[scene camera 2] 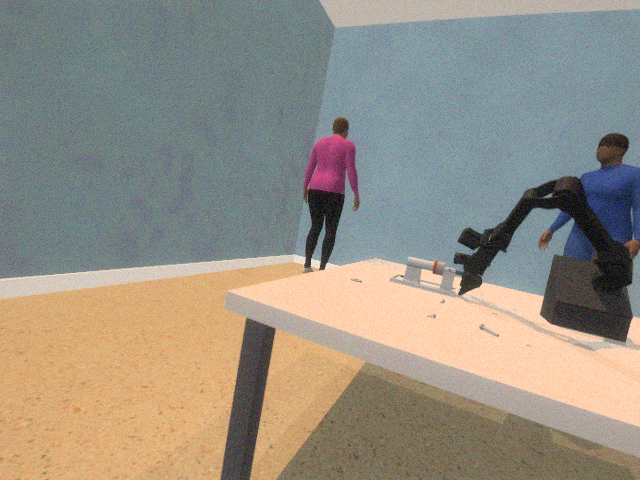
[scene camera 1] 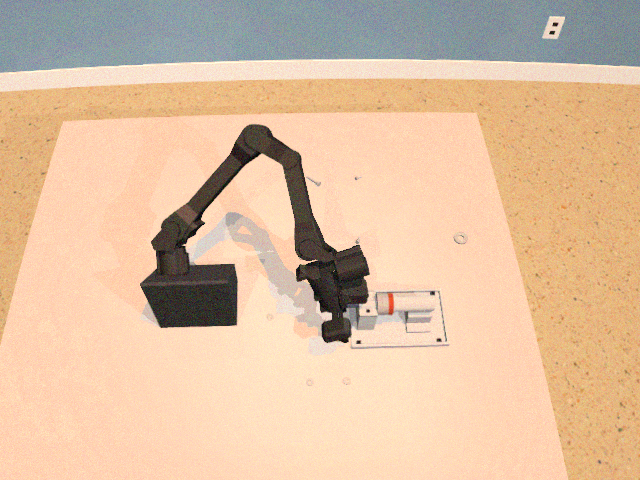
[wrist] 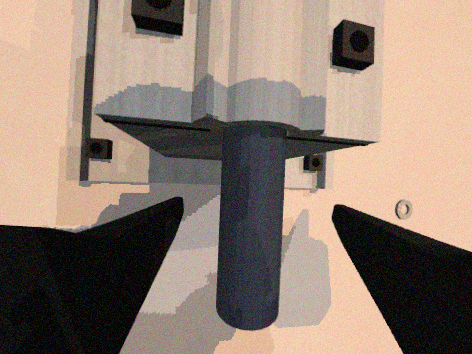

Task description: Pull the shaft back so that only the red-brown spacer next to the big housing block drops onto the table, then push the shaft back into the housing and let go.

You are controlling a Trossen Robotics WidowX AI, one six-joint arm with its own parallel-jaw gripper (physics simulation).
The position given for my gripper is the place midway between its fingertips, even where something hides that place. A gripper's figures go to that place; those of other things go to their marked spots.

Scene:
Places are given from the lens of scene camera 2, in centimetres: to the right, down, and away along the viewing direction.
my gripper [scene camera 2: 459,290]: 52, 19, 112
grey baseplate [scene camera 2: 412,275]: 35, 13, 116

